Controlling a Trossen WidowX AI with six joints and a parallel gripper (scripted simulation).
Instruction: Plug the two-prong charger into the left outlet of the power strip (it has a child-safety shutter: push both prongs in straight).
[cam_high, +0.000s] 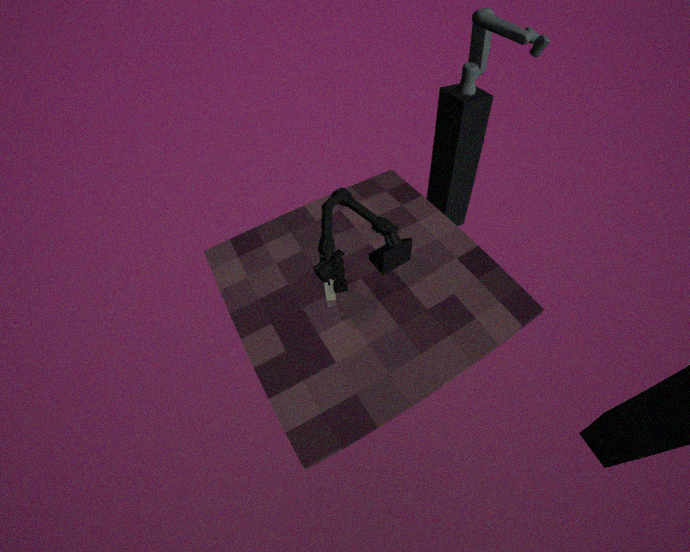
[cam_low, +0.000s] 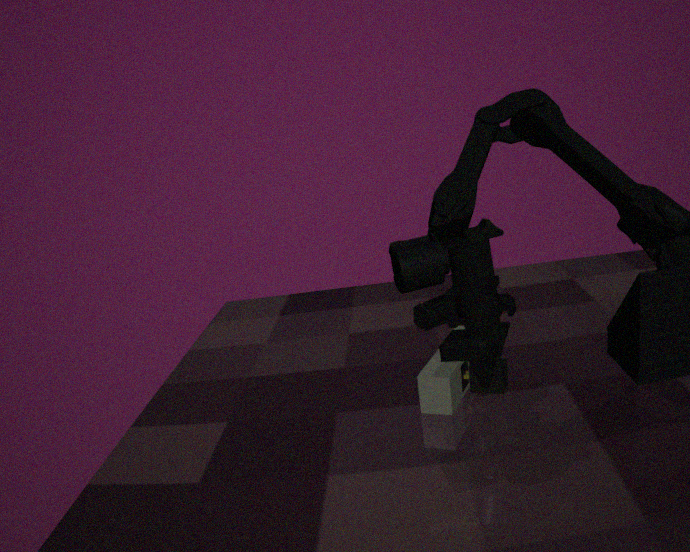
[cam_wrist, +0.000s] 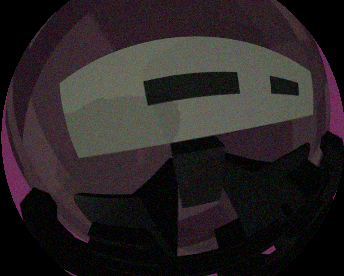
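Right now my gripper tip is 1 cm below the charger and 1 cm short of it.
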